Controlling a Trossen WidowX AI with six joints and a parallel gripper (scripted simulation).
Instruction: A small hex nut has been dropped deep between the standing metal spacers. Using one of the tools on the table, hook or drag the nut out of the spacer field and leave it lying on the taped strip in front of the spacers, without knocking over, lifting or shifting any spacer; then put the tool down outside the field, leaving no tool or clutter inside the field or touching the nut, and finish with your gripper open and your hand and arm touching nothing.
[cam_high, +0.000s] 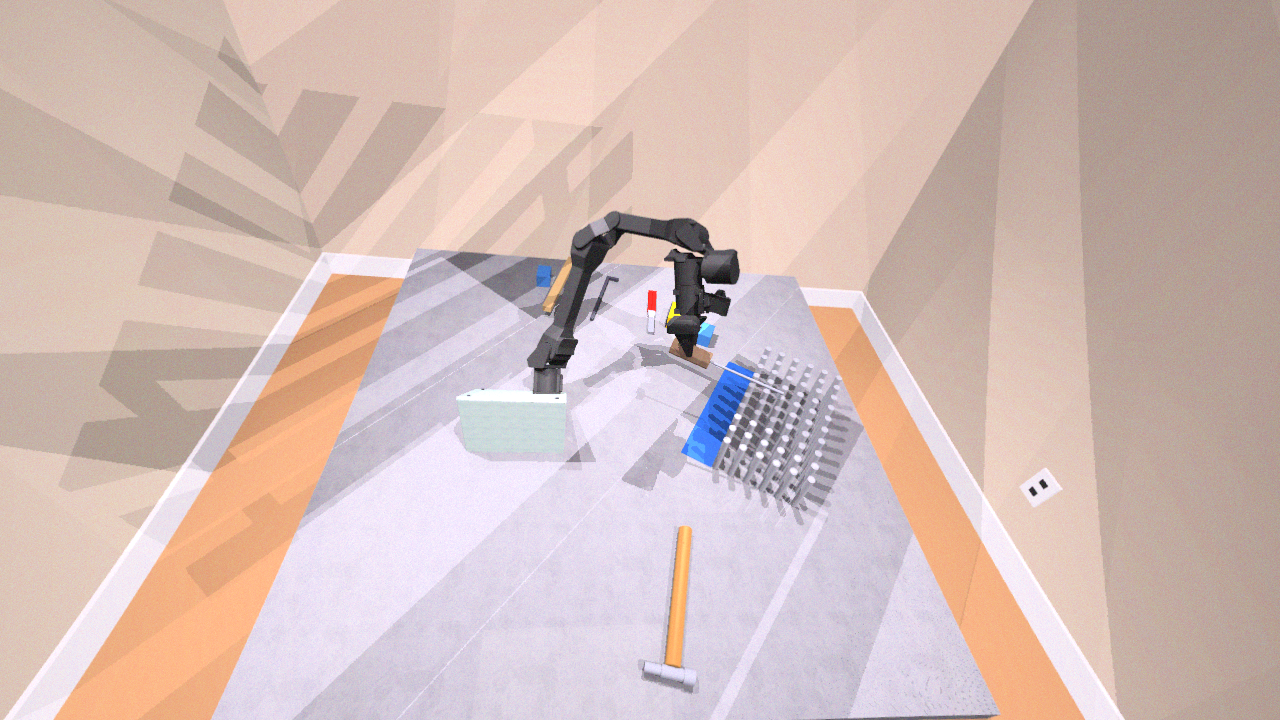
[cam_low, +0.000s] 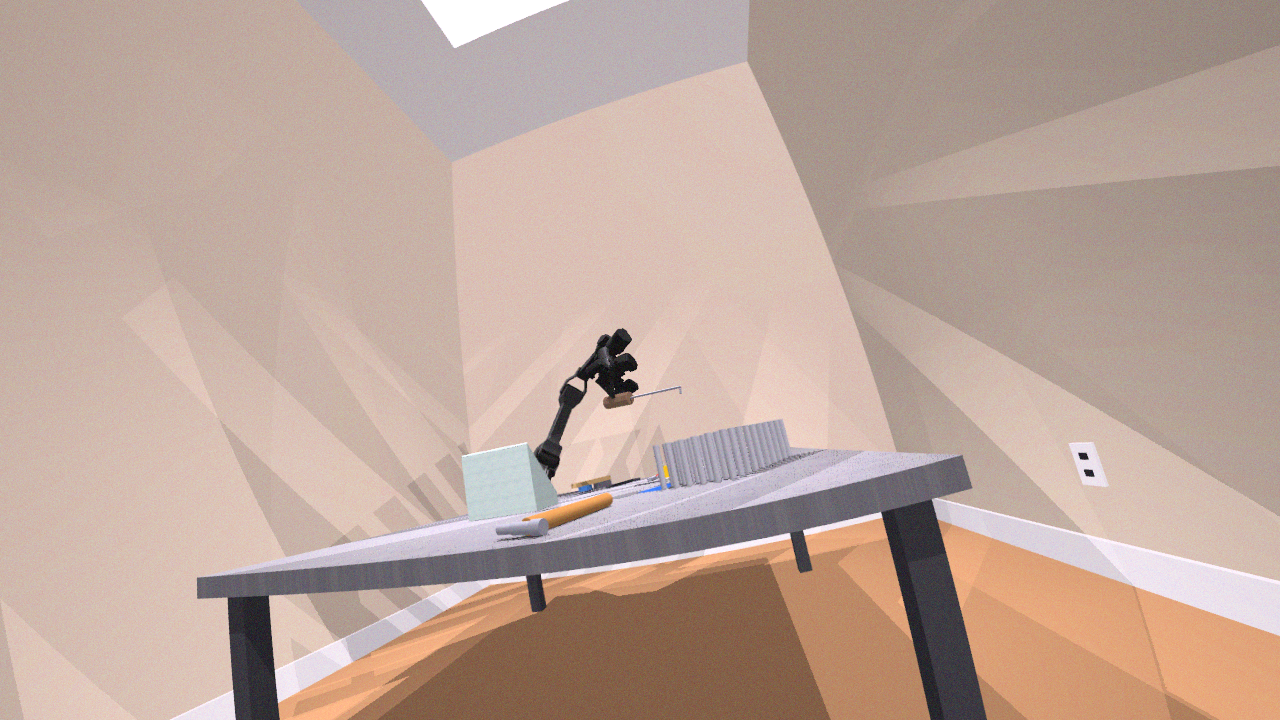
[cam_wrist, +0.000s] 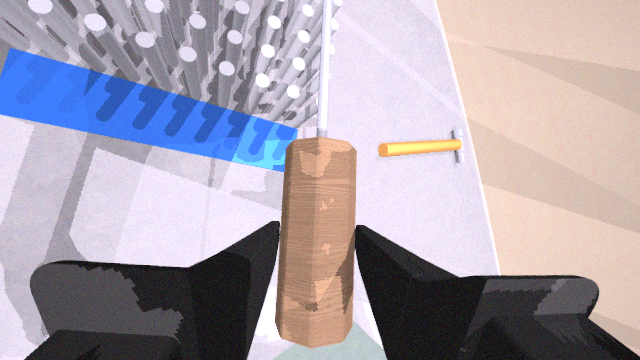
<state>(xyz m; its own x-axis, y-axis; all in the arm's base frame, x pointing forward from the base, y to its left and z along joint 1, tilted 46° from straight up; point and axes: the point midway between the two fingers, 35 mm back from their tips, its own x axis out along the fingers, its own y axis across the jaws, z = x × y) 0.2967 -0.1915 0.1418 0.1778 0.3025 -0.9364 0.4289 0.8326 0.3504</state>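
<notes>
Now: gripper tip 26 cm above the blue taped strip, 15 cm short of it and 5 cm to the right of it. Round my gripper tip: yellow block: 39 cm to the left, 24 cm below, 9 cm ahead; red-handled tool: 43 cm to the left, 26 cm below, 1 cm ahead; hook tool: 9 cm ahead, 5 cm to the right, 1 cm below.
</notes>
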